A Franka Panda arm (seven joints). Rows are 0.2 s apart.
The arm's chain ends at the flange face. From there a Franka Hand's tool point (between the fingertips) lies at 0.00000 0.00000 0.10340 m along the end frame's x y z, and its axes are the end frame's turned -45 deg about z.
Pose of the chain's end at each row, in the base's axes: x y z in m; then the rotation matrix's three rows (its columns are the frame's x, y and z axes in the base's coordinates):
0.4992 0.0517 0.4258; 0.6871 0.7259 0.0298; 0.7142 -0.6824 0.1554; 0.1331 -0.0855 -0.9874
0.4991 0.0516 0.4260; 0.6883 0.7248 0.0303; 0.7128 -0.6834 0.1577; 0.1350 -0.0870 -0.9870
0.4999 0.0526 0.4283; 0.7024 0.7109 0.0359; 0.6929 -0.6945 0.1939; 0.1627 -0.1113 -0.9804
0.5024 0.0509 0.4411; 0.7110 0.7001 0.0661; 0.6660 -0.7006 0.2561; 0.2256 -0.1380 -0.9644
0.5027 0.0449 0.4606; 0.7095 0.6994 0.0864; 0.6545 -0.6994 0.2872; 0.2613 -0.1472 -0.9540
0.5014 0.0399 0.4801; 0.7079 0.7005 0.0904; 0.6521 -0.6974 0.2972; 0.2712 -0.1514 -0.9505
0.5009 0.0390 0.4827; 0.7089 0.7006 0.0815; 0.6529 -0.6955 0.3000; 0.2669 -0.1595 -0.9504
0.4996 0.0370 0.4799; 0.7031 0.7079 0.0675; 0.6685 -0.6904 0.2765; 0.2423 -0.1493 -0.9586
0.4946 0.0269 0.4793; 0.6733 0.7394 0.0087; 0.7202 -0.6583 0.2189; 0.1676 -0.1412 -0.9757
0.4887 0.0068 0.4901; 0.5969 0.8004 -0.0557; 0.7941 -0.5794 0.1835; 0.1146 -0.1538 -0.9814
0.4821 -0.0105 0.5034; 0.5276 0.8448 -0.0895; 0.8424 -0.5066 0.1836; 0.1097 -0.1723 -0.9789
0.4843 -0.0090 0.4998; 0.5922 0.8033 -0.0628; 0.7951 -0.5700 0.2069; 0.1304 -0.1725 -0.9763
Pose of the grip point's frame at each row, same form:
0.5023 0.0678 0.3237; -0.0274 0.9991 0.0298; 0.9875 0.0225 0.1554; 0.1546 0.0337 -0.9874
0.5022 0.0679 0.3239; -0.0258 0.9992 0.0303; 0.9873 0.0208 0.1577; 0.1570 0.0339 -0.9870
0.5036 0.0726 0.3269; -0.0060 0.9994 0.0359; 0.9810 -0.0011 0.1939; 0.1937 0.0363 -0.9804
0.5092 0.0774 0.3414; 0.0077 0.9978 0.0661; 0.9663 -0.0245 0.2561; 0.2571 0.0619 -0.9644
0.5116 0.0746 0.3620; 0.0071 0.9962 0.0864; 0.9574 -0.0317 0.2872; 0.2889 0.0807 -0.9540
0.5107 0.0706 0.3818; 0.0052 0.9959 0.0904; 0.9542 -0.0320 0.2972; 0.2988 0.0847 -0.9505
0.5093 0.0700 0.3844; 0.0059 0.9967 0.0815; 0.9535 -0.0301 0.3000; 0.3015 0.0759 -0.9504
0.5066 0.0656 0.3808; -0.0034 0.9977 0.0675; 0.9609 -0.0155 0.2765; 0.2769 0.0658 -0.9586
0.4955 0.0495 0.3784; -0.0467 0.9989 0.0087; 0.9747 0.0438 0.2189; 0.2184 0.0187 -0.9757
0.4829 0.0258 0.3886; -0.1439 0.9880 -0.0557; 0.9712 0.1518 0.1835; 0.1898 -0.0277 -0.9814
0.4728 0.0085 0.4022; -0.2243 0.9704 -0.0895; 0.9539 0.2374 0.1836; 0.1994 -0.0443 -0.9789
0.4778 0.0124 0.3989; -0.1493 0.9868 -0.0628; 0.9653 0.1592 0.2069; 0.2142 -0.0298 -0.9763

